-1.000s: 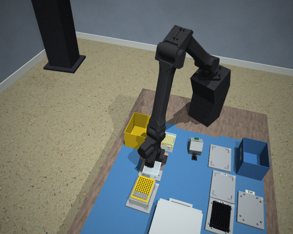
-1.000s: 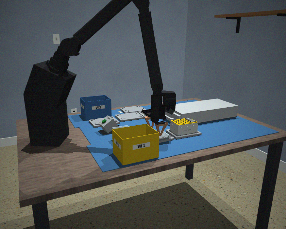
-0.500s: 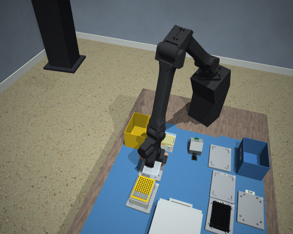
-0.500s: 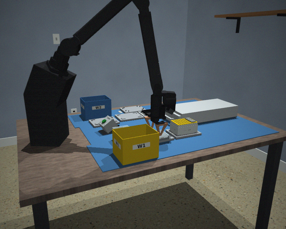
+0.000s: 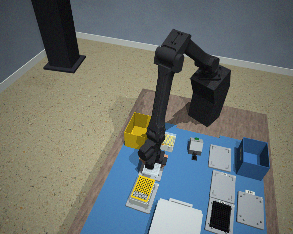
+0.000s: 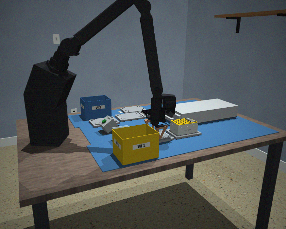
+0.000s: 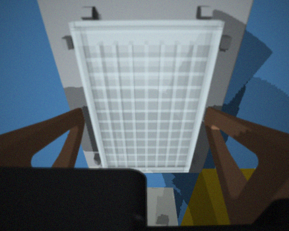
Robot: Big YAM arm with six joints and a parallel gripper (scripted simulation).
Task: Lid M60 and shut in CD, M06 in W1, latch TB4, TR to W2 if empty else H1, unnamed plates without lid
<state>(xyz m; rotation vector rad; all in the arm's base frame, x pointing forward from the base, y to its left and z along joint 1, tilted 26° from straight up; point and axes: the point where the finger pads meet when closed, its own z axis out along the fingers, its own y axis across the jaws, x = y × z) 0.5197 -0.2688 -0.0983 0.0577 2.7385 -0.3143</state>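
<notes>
My gripper is now 10 mm above the clear assay plate M06. Round my hand: nest N2: 180 mm ahead, 20 mm to the right, 20 mm below; then tip rack TR: 170 mm ahead, 30 mm to the right, 30 mm above; then nest N4: 20 mm below.
</notes>
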